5 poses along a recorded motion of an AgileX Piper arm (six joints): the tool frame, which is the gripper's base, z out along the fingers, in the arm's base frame.
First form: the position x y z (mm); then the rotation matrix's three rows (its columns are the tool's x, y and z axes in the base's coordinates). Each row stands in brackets.
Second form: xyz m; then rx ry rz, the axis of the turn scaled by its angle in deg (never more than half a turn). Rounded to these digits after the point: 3 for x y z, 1 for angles. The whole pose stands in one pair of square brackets.
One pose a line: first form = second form
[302, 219, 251], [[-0.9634, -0.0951, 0.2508], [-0.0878, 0.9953, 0.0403], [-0.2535, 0.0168, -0.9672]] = [0.302, 0.219, 0.251, -7.7, 165.2, 2.4]
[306, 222, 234], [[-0.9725, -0.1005, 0.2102], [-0.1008, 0.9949, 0.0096], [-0.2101, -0.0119, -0.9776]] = [0.306, 0.222, 0.234, -8.6, 167.6, -0.1]
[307, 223, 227], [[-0.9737, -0.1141, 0.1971], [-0.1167, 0.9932, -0.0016], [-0.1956, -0.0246, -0.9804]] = [0.307, 0.223, 0.227, -9.8, 168.4, -1.1]
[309, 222, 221], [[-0.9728, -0.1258, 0.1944], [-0.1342, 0.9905, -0.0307], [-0.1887, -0.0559, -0.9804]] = [0.309, 0.222, 0.221, -11.1, 168.5, -3.7]
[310, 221, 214], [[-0.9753, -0.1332, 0.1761], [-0.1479, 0.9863, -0.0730], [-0.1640, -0.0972, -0.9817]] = [0.310, 0.221, 0.214, -12.1, 169.6, -7.3]
